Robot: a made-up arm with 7 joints. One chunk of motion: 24 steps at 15 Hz.
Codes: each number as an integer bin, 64 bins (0 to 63) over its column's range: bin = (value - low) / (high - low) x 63, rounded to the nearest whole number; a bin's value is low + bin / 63 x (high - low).
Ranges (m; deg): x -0.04..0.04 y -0.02..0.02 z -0.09..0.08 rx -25..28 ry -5..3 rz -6..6
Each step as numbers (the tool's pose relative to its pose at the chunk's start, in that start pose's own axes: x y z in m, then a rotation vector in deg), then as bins.
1 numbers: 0.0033 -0.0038 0.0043 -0.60 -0.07 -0.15
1 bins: 34 26 35 29 39 31
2 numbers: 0.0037 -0.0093 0.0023 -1.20 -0.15 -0.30
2 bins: 34 17 34 28 38 30
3 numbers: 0.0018 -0.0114 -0.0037 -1.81 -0.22 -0.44
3 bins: 33 14 32 28 38 29
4 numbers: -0.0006 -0.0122 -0.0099 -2.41 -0.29 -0.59
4 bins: 31 12 30 27 37 28
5 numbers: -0.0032 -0.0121 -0.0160 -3.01 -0.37 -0.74
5 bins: 29 12 27 26 36 28
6 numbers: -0.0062 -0.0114 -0.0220 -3.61 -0.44 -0.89
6 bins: 27 14 25 25 36 27
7 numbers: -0.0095 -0.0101 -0.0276 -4.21 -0.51 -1.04
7 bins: 24 16 23 25 35 26
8 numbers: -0.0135 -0.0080 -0.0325 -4.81 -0.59 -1.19
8 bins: 21 19 21 24 35 25
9 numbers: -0.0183 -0.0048 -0.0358 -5.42 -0.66 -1.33
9 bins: 17 24 20 23 34 25
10 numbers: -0.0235 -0.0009 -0.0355 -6.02 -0.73 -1.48
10 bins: 13 30 20 23 34 24
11 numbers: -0.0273 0.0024 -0.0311 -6.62 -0.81 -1.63
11 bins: 10 35 22 22 33 23
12 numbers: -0.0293 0.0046 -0.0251 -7.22 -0.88 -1.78
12 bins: 8 39 24 21 32 22
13 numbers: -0.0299 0.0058 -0.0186 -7.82 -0.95 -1.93
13 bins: 8 41 26 20 32 21
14 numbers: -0.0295 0.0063 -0.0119 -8.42 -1.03 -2.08
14 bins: 8 41 29 20 31 21
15 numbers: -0.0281 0.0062 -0.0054 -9.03 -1.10 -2.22
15 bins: 9 41 31 19 31 20
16 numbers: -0.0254 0.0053 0.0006 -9.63 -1.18 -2.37
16 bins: 11 40 34 18 30 19
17 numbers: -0.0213 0.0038 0.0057 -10.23 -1.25 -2.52
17 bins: 15 37 35 18 30 18
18 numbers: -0.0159 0.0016 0.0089 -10.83 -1.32 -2.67
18 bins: 19 34 37 17 29 17
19 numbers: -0.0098 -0.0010 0.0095 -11.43 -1.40 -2.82
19 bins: 24 30 37 16 28 17
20 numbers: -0.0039 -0.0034 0.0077 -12.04 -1.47 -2.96
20 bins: 28 26 36 15 28 16
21 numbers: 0.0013 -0.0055 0.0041 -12.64 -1.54 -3.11
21 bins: 33 23 35 15 27 15
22 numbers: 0.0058 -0.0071 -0.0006 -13.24 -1.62 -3.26
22 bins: 36 20 33 14 27 14
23 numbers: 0.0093 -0.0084 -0.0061 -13.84 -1.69 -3.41
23 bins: 39 18 31 13 26 14
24 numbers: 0.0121 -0.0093 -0.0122 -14.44 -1.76 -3.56
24 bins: 41 17 29 13 26 13
